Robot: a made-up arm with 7 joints. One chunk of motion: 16 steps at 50 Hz.
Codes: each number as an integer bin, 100 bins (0 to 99) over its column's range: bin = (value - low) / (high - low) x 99, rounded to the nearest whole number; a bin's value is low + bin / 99 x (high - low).
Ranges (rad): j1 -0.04..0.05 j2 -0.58..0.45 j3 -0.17..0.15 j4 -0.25..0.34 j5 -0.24..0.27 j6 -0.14..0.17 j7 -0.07..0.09
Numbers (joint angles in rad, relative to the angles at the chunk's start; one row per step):
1: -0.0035 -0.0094 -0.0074 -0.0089 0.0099 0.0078 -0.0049
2: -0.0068 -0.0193 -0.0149 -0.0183 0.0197 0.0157 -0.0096
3: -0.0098 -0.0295 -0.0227 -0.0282 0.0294 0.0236 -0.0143
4: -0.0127 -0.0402 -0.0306 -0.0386 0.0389 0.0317 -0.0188
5: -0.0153 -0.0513 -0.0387 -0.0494 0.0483 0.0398 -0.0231
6: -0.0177 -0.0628 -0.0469 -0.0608 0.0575 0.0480 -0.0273
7: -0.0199 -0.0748 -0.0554 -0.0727 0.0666 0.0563 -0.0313
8: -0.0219 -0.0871 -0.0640 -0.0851 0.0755 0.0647 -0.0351
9: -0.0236 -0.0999 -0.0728 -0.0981 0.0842 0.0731 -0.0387
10: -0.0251 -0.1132 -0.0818 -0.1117 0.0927 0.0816 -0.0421
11: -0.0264 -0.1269 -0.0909 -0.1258 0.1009 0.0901 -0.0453
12: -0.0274 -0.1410 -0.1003 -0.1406 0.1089 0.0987 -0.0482
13: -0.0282 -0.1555 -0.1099 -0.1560 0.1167 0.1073 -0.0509
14: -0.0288 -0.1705 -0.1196 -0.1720 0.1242 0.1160 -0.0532
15: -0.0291 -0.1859 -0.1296 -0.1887 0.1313 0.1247 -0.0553
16: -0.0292 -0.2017 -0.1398 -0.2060 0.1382 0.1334 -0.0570
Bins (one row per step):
1: 40 55 50 40 49 47 40
2: 37 54 48 39 50 50 37
3: 33 53 46 37 52 52 34
4: 30 52 43 35 54 55 32
5: 27 51 41 34 56 57 29
6: 25 50 38 32 58 60 26
7: 22 49 35 30 60 63 24
8: 20 47 33 28 61 65 22
9: 18 46 30 25 63 68 19
10: 16 45 27 23 65 71 17
11: 15 44 24 21 66 73 15
12: 14 42 22 18 68 76 13
13: 13 41 19 16 69 79 12
14: 12 39 16 13 71 82 10
15: 12 38 12 10 72 85 9
16: 12 36 9 7 73 87 8

